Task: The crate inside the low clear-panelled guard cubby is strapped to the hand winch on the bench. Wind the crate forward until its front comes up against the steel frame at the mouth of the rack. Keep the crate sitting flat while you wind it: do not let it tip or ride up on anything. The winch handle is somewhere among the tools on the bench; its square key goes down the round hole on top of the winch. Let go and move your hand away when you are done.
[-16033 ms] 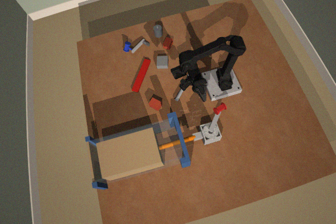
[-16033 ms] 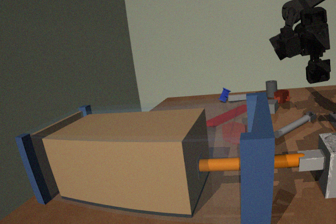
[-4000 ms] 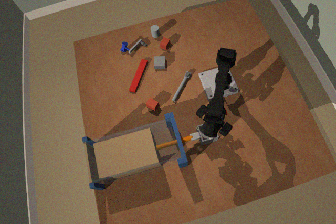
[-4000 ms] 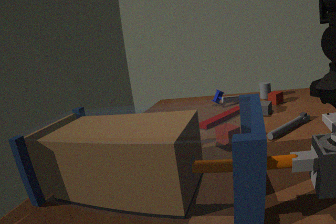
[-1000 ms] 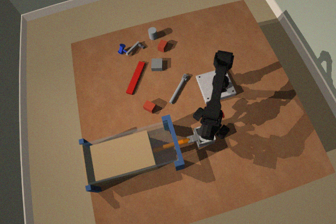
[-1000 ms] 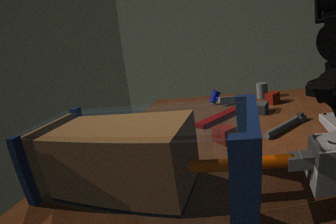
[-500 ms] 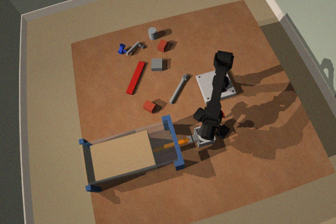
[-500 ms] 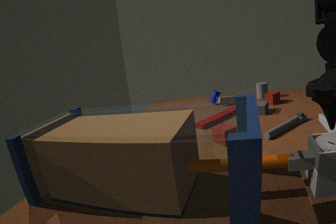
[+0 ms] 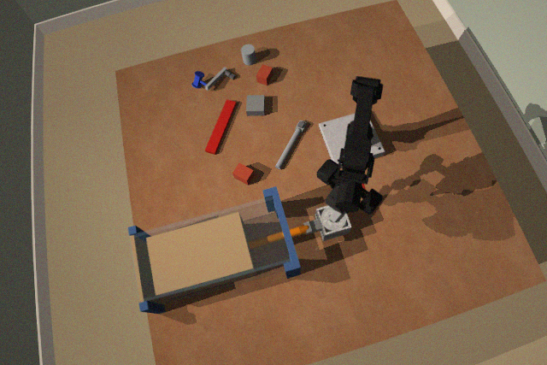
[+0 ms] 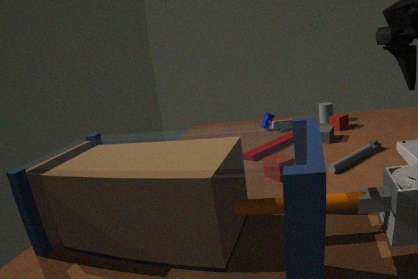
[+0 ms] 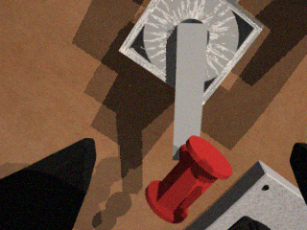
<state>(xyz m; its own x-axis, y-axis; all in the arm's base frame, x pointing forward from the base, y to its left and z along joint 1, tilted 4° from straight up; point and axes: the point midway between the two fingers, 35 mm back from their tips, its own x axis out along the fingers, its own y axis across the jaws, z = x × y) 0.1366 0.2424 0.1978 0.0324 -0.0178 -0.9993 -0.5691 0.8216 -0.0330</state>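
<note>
My gripper tip is 70 mm above the red knob, 50 mm past it and 40 mm to the left of it. The rest, counted from my gripper tip: winch handle (100 mm below, 20 mm behind, 10 mm to the right); then grey winch (180 mm below, 20 mm ahead, 10 mm to the left); then blue frame (200 mm ahead, 100 mm below, 20 mm to the left).
</note>
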